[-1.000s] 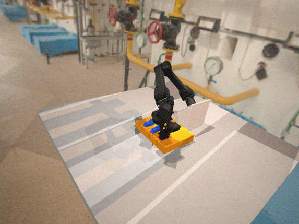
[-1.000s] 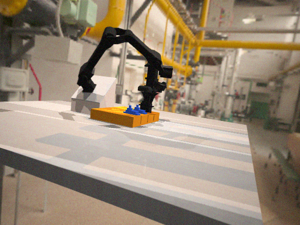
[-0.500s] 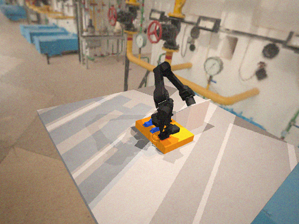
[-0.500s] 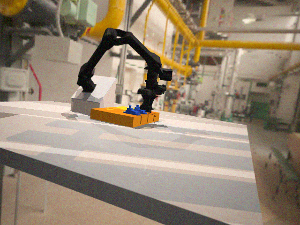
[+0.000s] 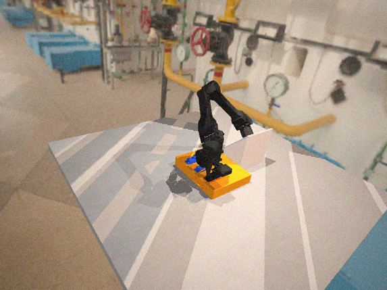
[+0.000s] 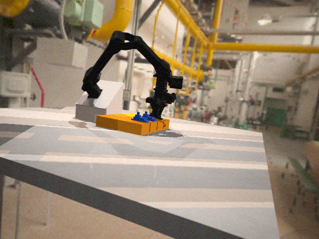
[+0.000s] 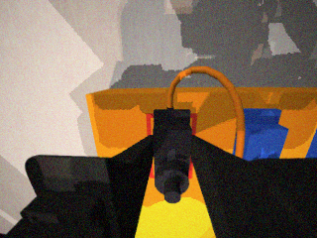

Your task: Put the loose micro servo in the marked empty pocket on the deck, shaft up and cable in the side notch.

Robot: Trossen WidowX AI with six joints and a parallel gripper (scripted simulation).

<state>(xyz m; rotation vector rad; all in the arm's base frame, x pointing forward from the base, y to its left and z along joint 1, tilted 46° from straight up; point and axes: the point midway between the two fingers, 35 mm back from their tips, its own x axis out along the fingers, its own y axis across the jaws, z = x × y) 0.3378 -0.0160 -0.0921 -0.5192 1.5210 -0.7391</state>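
Right now the orange deck is 130 mm behind my gripper tip, 60 mm to the right of it and 30 mm below it.
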